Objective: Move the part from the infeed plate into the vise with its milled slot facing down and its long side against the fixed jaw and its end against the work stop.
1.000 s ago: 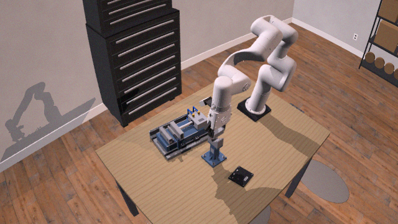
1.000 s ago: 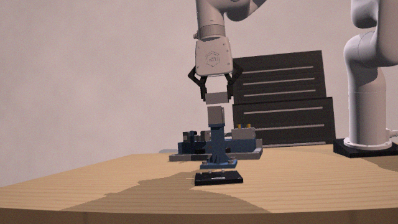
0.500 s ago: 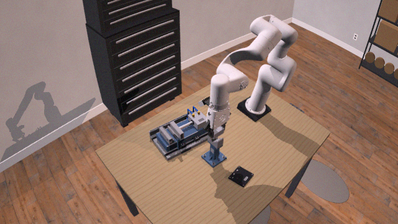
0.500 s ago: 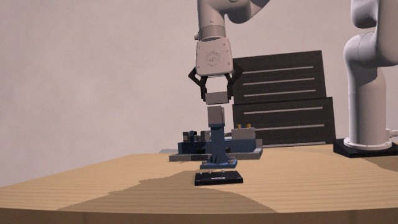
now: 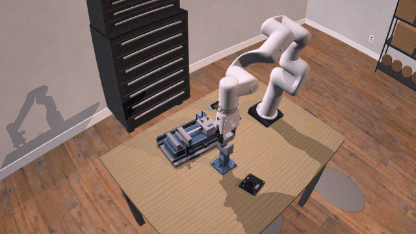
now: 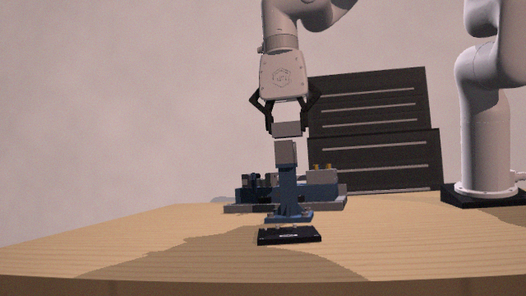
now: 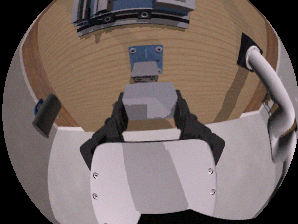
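My hand is 200 mm to the left of the white cylinder rod and 120 mm above it. Also, from my hand: part: 20 mm below; then air cylinder: 80 mm behind, 190 mm to the right, 120 mm below.
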